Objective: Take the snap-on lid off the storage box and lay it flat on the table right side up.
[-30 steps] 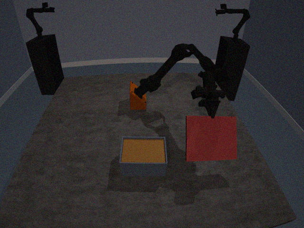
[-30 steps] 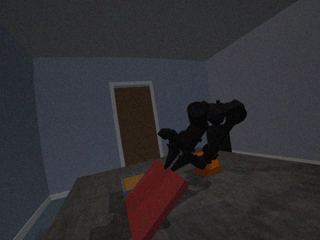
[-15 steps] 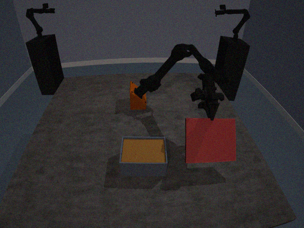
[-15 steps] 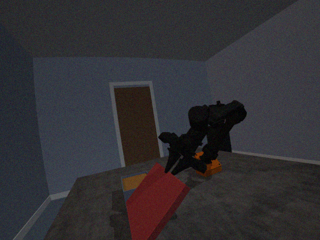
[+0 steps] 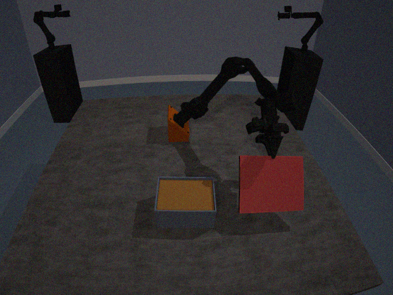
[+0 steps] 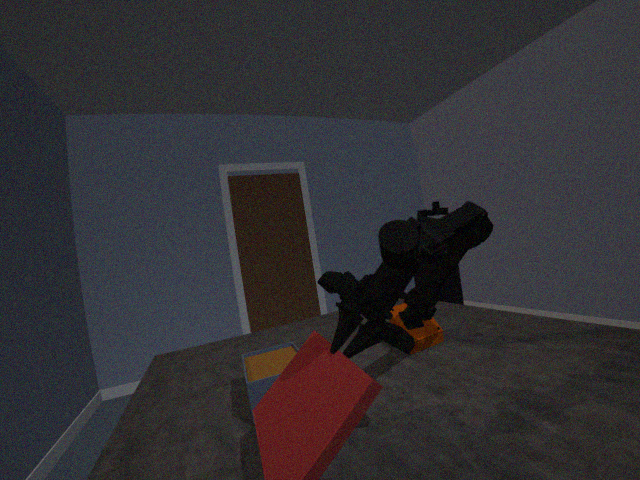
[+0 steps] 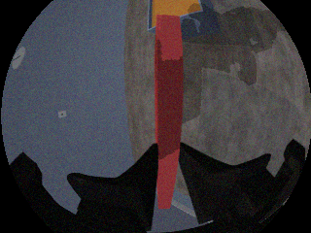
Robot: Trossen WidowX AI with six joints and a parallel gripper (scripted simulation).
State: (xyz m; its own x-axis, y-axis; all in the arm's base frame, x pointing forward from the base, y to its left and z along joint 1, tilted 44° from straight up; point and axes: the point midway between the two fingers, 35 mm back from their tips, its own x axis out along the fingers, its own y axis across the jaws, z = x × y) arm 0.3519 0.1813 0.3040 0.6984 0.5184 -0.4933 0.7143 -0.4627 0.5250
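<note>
Right now the red lid is 7 cm ahead of my gripper tip and 5 cm below it. Round my gripper tip: blue-grey storage box: 8 cm ahead, 29 cm to the right, 14 cm below.
</note>
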